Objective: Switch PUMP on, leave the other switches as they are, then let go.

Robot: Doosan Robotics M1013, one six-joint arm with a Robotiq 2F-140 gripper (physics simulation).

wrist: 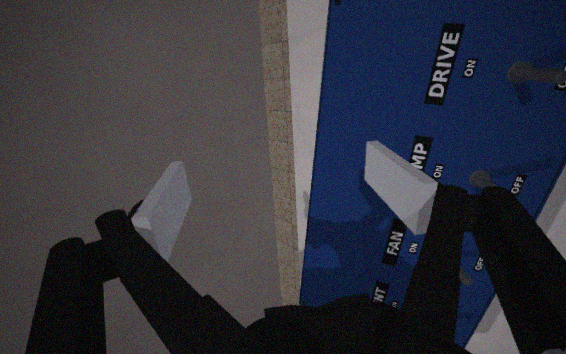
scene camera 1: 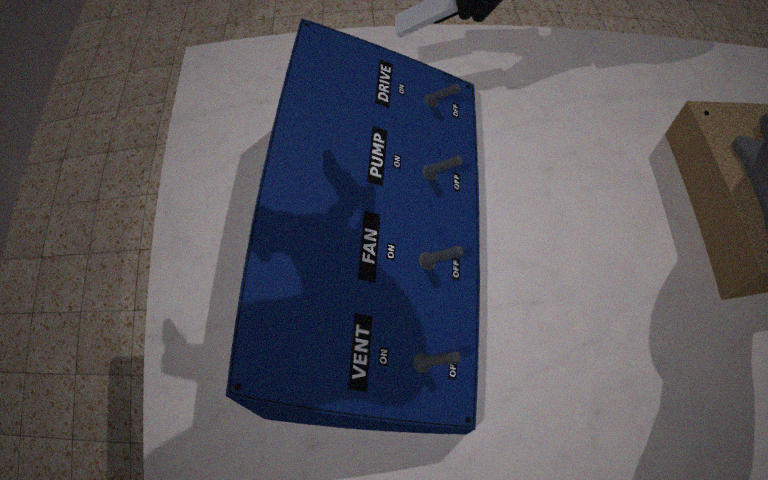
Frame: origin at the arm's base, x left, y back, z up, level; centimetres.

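Seen in the pictures: gripper, fingertip midpoint: (wrist: 278, 170).
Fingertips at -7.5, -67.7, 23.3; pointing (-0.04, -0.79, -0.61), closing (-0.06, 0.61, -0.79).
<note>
Pixels of each thing's top centre, then the offset from my fingertips to it, as dx, dy, dz. Level surfaces: height alone.
- PUMP lever at its top centre: (scene camera 1: 446, 156) (wrist: 489, 194) +5.8, +10.3, -21.1
- DRIVE lever at its top centre: (wrist: 538, 75) (scene camera 1: 446, 84) -6.1, +11.4, -21.1
- FAN lever at its top centre: (scene camera 1: 445, 248) (wrist: 453, 277) +17.8, +9.2, -21.1
- VENT lever at its top centre: (scene camera 1: 442, 355) +29.7, +8.1, -21.1
- white table at its surface level: dz -34.1
A blue switch panel (scene camera 1: 322, 101) (wrist: 370, 75) carries four grey levers beside the labels DRIVE, PUMP, FAN and VENT. The PUMP lever (scene camera 1: 443, 168) (wrist: 480, 177) leans to its OFF label; in the wrist view my finger linkage partly hides it. The DRIVE lever (scene camera 1: 443, 95) (wrist: 537, 75), the FAN lever (scene camera 1: 441, 257) and the VENT lever (scene camera 1: 437, 361) also lean to OFF. My gripper (wrist: 278, 170) is wide open with nothing between its fingers. In the wrist view one finger hangs over the panel and partly covers the PUMP label. In the scene view a pale finger (scene camera 1: 424, 16) shows beyond the DRIVE end.
The panel stands on a white table (scene camera 1: 566, 226) (wrist: 303, 100). A tan box (scene camera 1: 702, 169) with a grey part on it is at the right edge of the scene view. Tiled floor (scene camera 1: 84, 226) lies beyond the table's left edge. Arm shadows fall across panel and table.
</note>
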